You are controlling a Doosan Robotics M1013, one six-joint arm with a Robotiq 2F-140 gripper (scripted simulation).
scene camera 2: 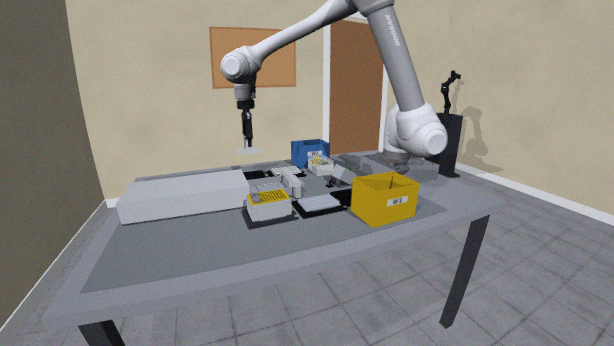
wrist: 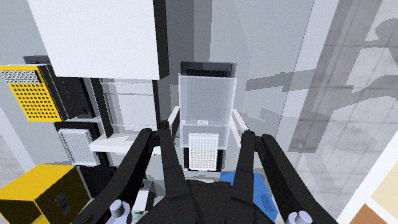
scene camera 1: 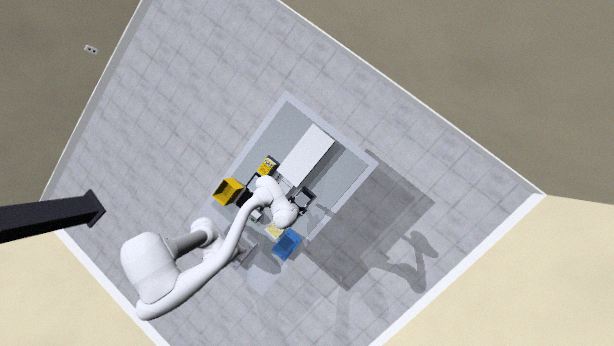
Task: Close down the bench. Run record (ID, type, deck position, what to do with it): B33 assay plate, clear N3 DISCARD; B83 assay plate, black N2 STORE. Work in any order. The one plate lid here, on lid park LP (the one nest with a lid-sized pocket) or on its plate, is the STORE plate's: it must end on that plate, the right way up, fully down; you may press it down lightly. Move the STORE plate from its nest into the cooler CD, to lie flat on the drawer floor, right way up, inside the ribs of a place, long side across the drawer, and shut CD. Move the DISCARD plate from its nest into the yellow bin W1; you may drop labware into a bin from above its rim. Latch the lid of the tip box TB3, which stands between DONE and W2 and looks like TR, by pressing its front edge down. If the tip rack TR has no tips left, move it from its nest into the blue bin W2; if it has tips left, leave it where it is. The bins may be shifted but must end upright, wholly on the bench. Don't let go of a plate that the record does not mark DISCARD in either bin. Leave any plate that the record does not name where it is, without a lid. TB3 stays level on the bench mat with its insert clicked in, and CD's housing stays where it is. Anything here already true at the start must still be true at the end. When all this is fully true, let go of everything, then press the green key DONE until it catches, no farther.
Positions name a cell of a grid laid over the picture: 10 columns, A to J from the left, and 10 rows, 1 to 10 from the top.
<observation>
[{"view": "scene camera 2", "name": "cooler CD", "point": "C6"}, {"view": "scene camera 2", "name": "yellow bin W1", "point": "G6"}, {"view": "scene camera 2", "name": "blue bin W2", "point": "E5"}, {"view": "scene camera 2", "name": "tip rack TR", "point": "E6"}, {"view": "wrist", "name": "my gripper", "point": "F6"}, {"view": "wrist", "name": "cooler CD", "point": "C3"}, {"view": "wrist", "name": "blue bin W2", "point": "G9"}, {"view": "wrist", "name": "see-through plate lid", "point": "F5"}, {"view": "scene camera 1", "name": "cooler CD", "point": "F5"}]
</observation>
